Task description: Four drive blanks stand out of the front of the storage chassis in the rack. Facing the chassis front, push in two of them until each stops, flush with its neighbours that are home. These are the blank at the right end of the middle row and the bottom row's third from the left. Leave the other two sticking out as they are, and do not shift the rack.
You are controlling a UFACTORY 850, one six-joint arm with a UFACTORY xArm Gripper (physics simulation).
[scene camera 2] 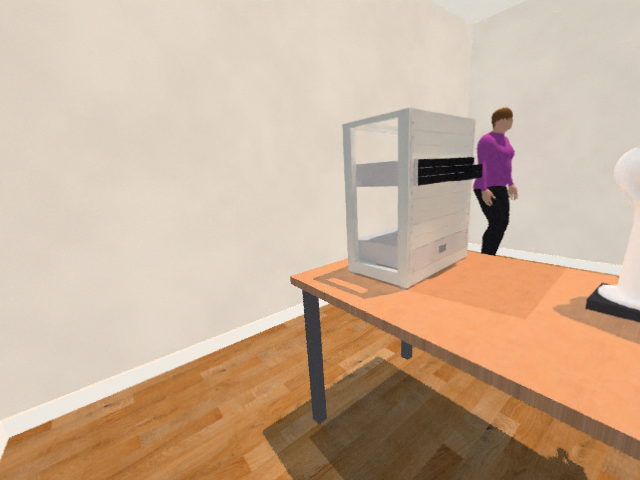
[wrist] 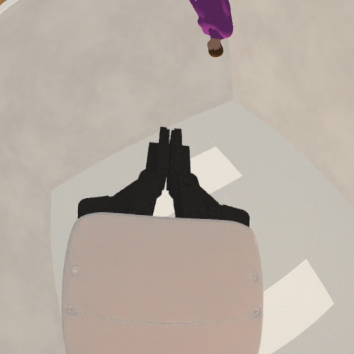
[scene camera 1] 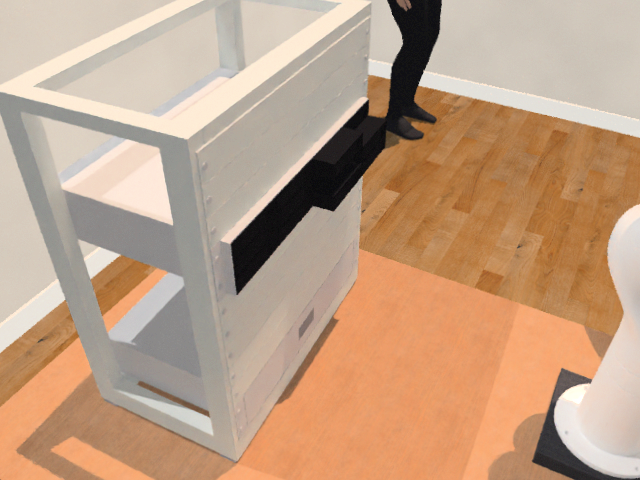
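The storage chassis has a black front and sits at mid height in the pale rack. In scene camera 1, a black block stands out right of the middle of the front, and more black stands out at the right end. A protruding black end also shows in scene camera 2. Single blanks and their rows merge in the black and cannot be told apart surely. My gripper is shut and empty, fingertips together, pointing at wall and ceiling, away from the chassis, which the wrist view does not show.
The rack stands on the orange table. A pale panel with a small grey rectangle is low on its front. The white arm's base is at the right. A person stands beyond the table.
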